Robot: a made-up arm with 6 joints.
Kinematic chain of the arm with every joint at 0, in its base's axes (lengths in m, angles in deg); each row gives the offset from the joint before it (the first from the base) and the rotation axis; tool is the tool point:
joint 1: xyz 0 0 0.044 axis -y
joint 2: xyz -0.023 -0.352 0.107 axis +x
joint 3: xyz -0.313 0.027 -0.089 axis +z
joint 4: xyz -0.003 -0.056 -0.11 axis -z
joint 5: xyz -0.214 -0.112 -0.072 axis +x
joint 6: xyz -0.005 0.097 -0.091 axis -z
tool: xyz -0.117 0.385 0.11
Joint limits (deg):
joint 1: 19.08..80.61
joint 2: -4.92..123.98
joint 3: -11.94..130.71
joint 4: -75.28..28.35
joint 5: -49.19..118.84
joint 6: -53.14..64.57
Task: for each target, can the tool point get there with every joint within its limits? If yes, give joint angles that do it. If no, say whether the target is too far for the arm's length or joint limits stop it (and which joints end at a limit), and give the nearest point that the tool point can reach.
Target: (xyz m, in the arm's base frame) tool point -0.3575 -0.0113 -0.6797
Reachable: yes | joints 64.85 86.66 65.45 17.73 -11.81 -10.39
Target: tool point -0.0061 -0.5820 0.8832
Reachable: no: joint limits stop it (at a limit: joint 1, joint 3, joint 4, joint 5, joint 6) | nearest point -0.0724 -0.5249 0.6795 | short by 0.222 m
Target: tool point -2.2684 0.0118 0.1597
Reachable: no: too far | nearest point -1.0414 -0.1038 0.0971 | short by 1.234 m
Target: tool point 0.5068 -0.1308 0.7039
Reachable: no: joint limits stop it (at a limit: joint 1, joint 2, joint 4, joint 6) | nearest point 0.1678 -0.1202 0.5286 | short by 0.382 m
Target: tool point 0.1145 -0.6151 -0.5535
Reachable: yes | joints 66.87 74.60 3.05 -48.17 94.66 -22.29
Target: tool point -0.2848 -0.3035 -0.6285
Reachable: yes | joints 57.79 102.99 49.20 -9.15 34.91 -11.20
